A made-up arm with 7 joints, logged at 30 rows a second.
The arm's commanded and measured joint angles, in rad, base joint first. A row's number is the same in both.
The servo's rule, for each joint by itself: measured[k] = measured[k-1] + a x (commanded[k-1-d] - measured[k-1]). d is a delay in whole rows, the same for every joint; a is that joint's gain. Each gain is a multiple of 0.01, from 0.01 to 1. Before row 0 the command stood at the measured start. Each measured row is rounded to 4 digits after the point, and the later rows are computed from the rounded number. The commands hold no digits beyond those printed.
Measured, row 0:
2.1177, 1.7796, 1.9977, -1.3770, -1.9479, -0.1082, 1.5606
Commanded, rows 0 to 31:
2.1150, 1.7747, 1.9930, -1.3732, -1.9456, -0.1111, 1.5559
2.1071, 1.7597, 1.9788, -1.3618, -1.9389, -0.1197, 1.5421
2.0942, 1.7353, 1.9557, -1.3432, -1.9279, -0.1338, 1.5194
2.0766, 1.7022, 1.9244, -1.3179, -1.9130, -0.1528, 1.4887
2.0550, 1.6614, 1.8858, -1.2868, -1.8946, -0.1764, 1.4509
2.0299, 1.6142, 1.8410, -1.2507, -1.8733, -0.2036, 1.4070
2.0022, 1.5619, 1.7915, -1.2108, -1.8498, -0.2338, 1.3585
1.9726, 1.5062, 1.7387, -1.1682, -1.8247, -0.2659, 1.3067
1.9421, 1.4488, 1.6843, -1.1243, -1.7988, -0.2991, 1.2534
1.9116, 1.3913, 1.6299, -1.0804, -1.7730, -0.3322, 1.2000
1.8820, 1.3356, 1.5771, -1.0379, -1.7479, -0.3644, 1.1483
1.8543, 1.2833, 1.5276, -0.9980, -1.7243, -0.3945, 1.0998
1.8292, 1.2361, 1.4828, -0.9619, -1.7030, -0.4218, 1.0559
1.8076, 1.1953, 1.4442, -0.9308, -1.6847, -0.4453, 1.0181
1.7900, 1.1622, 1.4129, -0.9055, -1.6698, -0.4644, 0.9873
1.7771, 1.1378, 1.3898, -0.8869, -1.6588, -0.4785, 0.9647
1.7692, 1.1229, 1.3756, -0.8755, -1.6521, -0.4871, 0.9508
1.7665, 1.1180, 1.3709, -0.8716, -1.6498, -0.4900, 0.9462
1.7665, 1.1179, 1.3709, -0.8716, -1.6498, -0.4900, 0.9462
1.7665, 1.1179, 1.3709, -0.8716, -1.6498, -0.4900, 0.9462
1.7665, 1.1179, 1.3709, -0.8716, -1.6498, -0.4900, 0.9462
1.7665, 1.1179, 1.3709, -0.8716, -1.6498, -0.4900, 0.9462
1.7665, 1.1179, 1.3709, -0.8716, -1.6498, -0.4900, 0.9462
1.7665, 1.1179, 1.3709, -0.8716, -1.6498, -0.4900, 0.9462
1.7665, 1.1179, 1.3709, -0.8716, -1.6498, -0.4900, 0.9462
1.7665, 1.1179, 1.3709, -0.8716, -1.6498, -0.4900, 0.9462
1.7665, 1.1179, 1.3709, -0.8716, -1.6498, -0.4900, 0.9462
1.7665, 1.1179, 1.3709, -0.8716, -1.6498, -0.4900, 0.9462
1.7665, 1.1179, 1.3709, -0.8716, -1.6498, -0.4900, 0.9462
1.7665, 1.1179, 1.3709, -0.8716, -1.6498, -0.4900, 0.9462
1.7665, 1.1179, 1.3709, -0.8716, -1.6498, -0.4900, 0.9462
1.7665, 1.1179, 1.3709, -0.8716, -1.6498, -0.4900, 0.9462
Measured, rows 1 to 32:
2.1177, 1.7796, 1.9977, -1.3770, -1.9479, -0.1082, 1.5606
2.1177, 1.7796, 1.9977, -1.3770, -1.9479, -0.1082, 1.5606
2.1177, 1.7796, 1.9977, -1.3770, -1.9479, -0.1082, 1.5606
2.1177, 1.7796, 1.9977, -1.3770, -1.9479, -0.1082, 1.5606
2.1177, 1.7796, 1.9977, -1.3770, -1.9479, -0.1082, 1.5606
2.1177, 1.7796, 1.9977, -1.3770, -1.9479, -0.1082, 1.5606
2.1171, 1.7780, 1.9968, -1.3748, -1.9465, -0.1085, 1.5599
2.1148, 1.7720, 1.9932, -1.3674, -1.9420, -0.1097, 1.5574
2.1101, 1.7599, 1.9857, -1.3536, -1.9337, -0.1124, 1.5521
2.1024, 1.7409, 1.9734, -1.3333, -1.9215, -0.1168, 1.5432
2.0915, 1.7147, 1.9559, -1.3068, -1.9056, -0.1234, 1.5303
2.0773, 1.6815, 1.9329, -1.2748, -1.8865, -0.1322, 1.5130
2.0600, 1.6420, 1.9046, -1.2383, -1.8648, -0.1434, 1.4914
2.0399, 1.5972, 1.8714, -1.1983, -1.8411, -0.1569, 1.4655
2.0174, 1.5482, 1.8340, -1.1561, -1.8161, -0.1725, 1.4358
1.9931, 1.4964, 1.7932, -1.1130, -1.7907, -0.1901, 1.4028
1.9675, 1.4433, 1.7500, -1.0702, -1.7654, -0.2093, 1.3672
1.9415, 1.3905, 1.7055, -1.0290, -1.7412, -0.2297, 1.3298
1.9157, 1.3395, 1.6610, -0.9908, -1.7187, -0.2508, 1.2915
1.8908, 1.2919, 1.6176, -0.9566, -1.6986, -0.2722, 1.2532
1.8676, 1.2491, 1.5767, -0.9275, -1.6816, -0.2933, 1.2160
1.8468, 1.2124, 1.5393, -0.9044, -1.6681, -0.3137, 1.1808
1.8290, 1.1829, 1.5066, -0.8879, -1.6587, -0.3328, 1.1486
1.8146, 1.1615, 1.4795, -0.8786, -1.6534, -0.3501, 1.1203
1.8035, 1.1471, 1.4578, -0.8746, -1.6513, -0.3655, 1.0959
1.7950, 1.1375, 1.4404, -0.8729, -1.6504, -0.3792, 1.0749
1.7884, 1.1310, 1.4265, -0.8722, -1.6500, -0.3914, 1.0569
1.7834, 1.1267, 1.4154, -0.8719, -1.6499, -0.4022, 1.0414
1.7795, 1.1238, 1.4065, -0.8717, -1.6498, -0.4119, 1.0281
1.7765, 1.1219, 1.3994, -0.8716, -1.6498, -0.4205, 1.0166
1.7742, 1.1206, 1.3937, -0.8716, -1.6498, -0.4281, 1.0067
1.7724, 1.1197, 1.3891, -0.8716, -1.6498, -0.4349, 0.9982
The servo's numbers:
d 6
a 0.23 0.33 0.20 0.57 0.59 0.11 0.14

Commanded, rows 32 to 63:
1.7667, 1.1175, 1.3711, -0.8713, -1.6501, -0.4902, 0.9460
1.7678, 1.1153, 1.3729, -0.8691, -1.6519, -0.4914, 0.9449
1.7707, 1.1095, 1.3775, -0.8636, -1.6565, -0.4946, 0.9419
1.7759, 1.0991, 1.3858, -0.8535, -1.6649, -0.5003, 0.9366
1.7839, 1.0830, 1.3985, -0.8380, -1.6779, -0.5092, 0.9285
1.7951, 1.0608, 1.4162, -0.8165, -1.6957, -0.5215, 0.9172
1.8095, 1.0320, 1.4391, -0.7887, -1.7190, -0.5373, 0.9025
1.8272, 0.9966, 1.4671, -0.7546, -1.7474, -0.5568, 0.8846
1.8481, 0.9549, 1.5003, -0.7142, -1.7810, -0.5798, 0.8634
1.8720, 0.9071, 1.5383, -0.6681, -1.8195, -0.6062, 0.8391
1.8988, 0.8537, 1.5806, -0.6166, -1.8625, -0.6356, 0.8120
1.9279, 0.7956, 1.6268, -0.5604, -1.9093, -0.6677, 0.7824
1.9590, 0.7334, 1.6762, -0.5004, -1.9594, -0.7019, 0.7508
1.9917, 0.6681, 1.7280, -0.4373, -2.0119, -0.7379, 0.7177
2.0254, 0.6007, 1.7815, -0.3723, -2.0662, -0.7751, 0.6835
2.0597, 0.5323, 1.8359, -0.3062, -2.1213, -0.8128, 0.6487
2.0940, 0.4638, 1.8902, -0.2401, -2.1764, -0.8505, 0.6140
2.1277, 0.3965, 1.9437, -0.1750, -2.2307, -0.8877, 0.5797
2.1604, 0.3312, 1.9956, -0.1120, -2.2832, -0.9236, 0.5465
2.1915, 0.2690, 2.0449, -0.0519, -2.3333, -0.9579, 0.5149
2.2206, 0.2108, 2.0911, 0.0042, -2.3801, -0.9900, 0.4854
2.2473, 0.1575, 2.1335, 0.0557, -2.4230, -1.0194, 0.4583
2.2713, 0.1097, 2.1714, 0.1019, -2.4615, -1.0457, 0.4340
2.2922, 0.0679, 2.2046, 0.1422, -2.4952, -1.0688, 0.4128
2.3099, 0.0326, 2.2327, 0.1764, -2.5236, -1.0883, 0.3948
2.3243, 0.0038, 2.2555, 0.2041, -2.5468, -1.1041, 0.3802
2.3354, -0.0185, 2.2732, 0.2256, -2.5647, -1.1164, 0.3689
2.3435, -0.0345, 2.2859, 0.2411, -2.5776, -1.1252, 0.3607
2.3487, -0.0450, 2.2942, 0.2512, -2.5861, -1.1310, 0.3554
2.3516, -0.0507, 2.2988, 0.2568, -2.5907, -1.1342, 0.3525
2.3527, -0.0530, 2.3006, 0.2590, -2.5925, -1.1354, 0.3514
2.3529, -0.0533, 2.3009, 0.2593, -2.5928, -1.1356, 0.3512
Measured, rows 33 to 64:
1.7710, 1.1191, 1.3855, -0.8716, -1.6498, -0.4410, 0.9909
1.7700, 1.1187, 1.3826, -0.8716, -1.6498, -0.4464, 0.9846
1.7692, 1.1184, 1.3803, -0.8716, -1.6498, -0.4512, 0.9792
1.7686, 1.1182, 1.3784, -0.8716, -1.6498, -0.4555, 0.9746
1.7681, 1.1181, 1.3769, -0.8716, -1.6498, -0.4593, 0.9706
1.7677, 1.1180, 1.3757, -0.8716, -1.6498, -0.4627, 0.9672
1.7675, 1.1178, 1.3748, -0.8714, -1.6500, -0.4657, 0.9642
1.7676, 1.1170, 1.3744, -0.8701, -1.6511, -0.4685, 0.9615
1.7683, 1.1145, 1.3750, -0.8664, -1.6543, -0.4714, 0.9588
1.7700, 1.1094, 1.3772, -0.8590, -1.6606, -0.4746, 0.9557
1.7732, 1.1007, 1.3815, -0.8470, -1.6708, -0.4784, 0.9519
1.7782, 1.0875, 1.3884, -0.8296, -1.6855, -0.4831, 0.9470
1.7854, 1.0692, 1.3985, -0.8063, -1.7053, -0.4891, 0.9408
1.7950, 1.0452, 1.4122, -0.7768, -1.7301, -0.4965, 0.9329
1.8072, 1.0154, 1.4298, -0.7411, -1.7601, -0.5057, 0.9232
1.8221, 0.9797, 1.4515, -0.6995, -1.7951, -0.5168, 0.9114
1.8397, 0.9381, 1.4773, -0.6522, -1.8349, -0.5299, 0.8975
1.8600, 0.8911, 1.5072, -0.5999, -1.8788, -0.5451, 0.8814
1.8828, 0.8391, 1.5410, -0.5432, -1.9264, -0.5623, 0.8631
1.9078, 0.7827, 1.5784, -0.4828, -1.9768, -0.5816, 0.8427
1.9348, 0.7226, 1.6190, -0.4198, -2.0295, -0.6029, 0.8204
1.9635, 0.6598, 1.6624, -0.3550, -2.0837, -0.6260, 0.7964
1.9935, 0.5951, 1.7080, -0.2895, -2.1384, -0.6507, 0.7709
2.0244, 0.5296, 1.7551, -0.2242, -2.1929, -0.6768, 0.7441
2.0557, 0.4641, 1.8032, -0.1602, -2.2462, -0.7039, 0.7164
2.0869, 0.3997, 1.8515, -0.0985, -2.2976, -0.7318, 0.6882
2.1177, 0.3374, 1.8994, -0.0400, -2.3463, -0.7602, 0.6598
2.1475, 0.2780, 1.9462, 0.0145, -2.3916, -0.7887, 0.6316
2.1760, 0.2225, 1.9912, 0.0643, -2.4328, -0.8170, 0.6039
2.2027, 0.1715, 2.0339, 0.1087, -2.4696, -0.8447, 0.5771
2.2274, 0.1257, 2.0737, 0.1473, -2.5015, -0.8715, 0.5516
2.2497, 0.0855, 2.1101, 0.1797, -2.5282, -0.8971, 0.5276

